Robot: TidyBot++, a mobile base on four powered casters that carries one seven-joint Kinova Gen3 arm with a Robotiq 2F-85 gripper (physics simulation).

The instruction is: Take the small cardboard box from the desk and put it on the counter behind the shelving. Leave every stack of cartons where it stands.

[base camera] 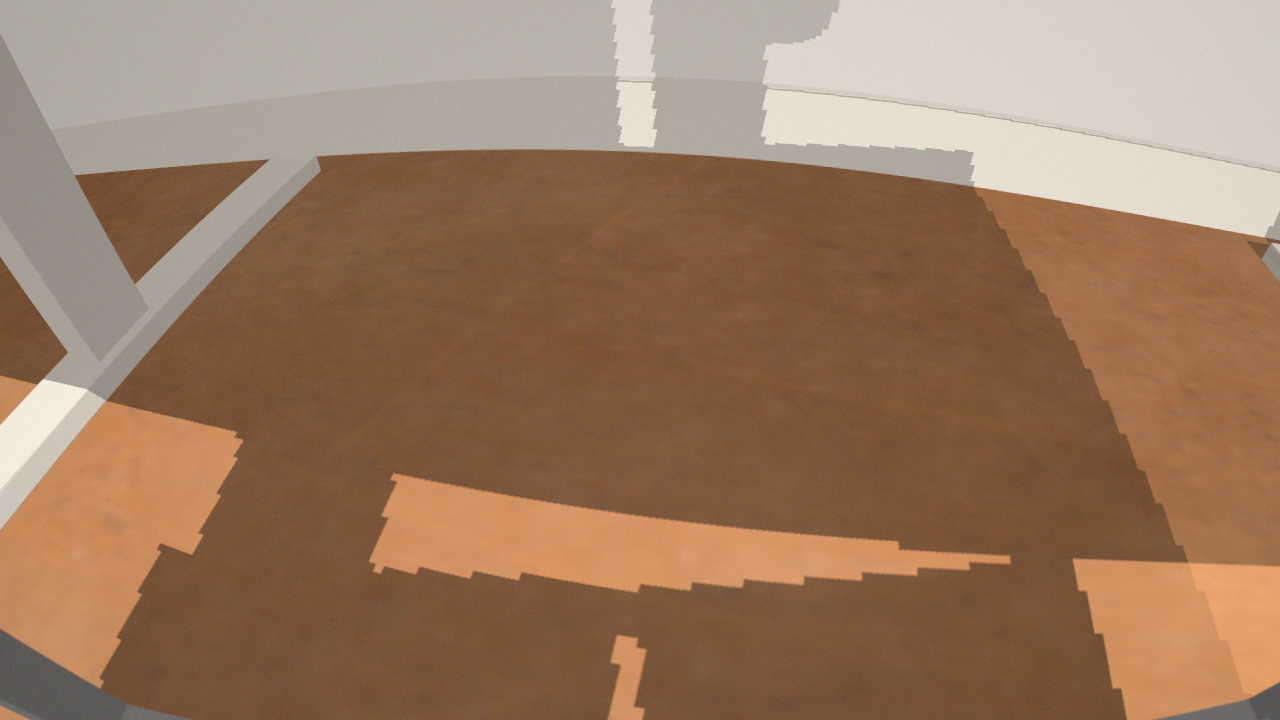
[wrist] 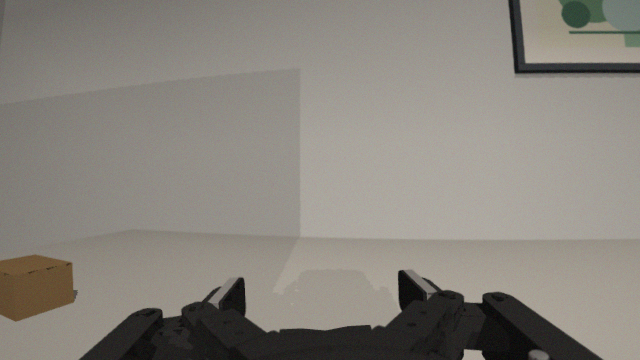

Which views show the gripper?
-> The wrist view only.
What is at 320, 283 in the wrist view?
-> A white desk.
